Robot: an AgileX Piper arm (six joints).
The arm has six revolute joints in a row. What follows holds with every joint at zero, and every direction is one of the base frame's. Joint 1 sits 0.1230 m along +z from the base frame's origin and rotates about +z. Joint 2 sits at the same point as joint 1 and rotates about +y. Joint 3 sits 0.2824 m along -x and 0.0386 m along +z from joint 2 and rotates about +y. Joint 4 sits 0.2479 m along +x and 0.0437 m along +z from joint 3 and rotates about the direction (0.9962, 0, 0.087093). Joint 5 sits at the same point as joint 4 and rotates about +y. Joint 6 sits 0.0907 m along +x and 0.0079 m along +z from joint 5 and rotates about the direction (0.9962, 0, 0.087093). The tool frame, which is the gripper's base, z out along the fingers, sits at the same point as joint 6; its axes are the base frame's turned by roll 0.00, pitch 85.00 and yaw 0.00 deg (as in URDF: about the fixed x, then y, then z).
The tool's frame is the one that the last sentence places.
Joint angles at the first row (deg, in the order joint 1, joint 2, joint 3, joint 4, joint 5, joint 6):
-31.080, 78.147, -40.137, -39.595, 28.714, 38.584
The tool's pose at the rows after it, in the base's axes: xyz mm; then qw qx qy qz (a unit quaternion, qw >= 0):
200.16 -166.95 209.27 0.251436 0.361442 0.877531 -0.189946
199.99 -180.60 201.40 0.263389 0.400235 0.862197 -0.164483
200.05 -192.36 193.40 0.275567 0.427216 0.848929 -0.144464
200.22 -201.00 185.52 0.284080 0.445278 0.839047 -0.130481
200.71 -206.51 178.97 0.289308 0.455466 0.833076 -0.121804
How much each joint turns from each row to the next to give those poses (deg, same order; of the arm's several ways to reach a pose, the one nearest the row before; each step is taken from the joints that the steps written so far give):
-3.754, 2.475, -0.538, 3.789, -3.505, 0.032
-3.634, 2.460, -0.490, 4.681, -4.058, -1.269
-2.904, 2.378, -0.305, 4.390, -3.943, -2.052
-1.977, 2.114, -0.097, 3.463, -3.188, -1.875
-1.149, 1.654, -0.002, 2.305, -2.308, -1.387

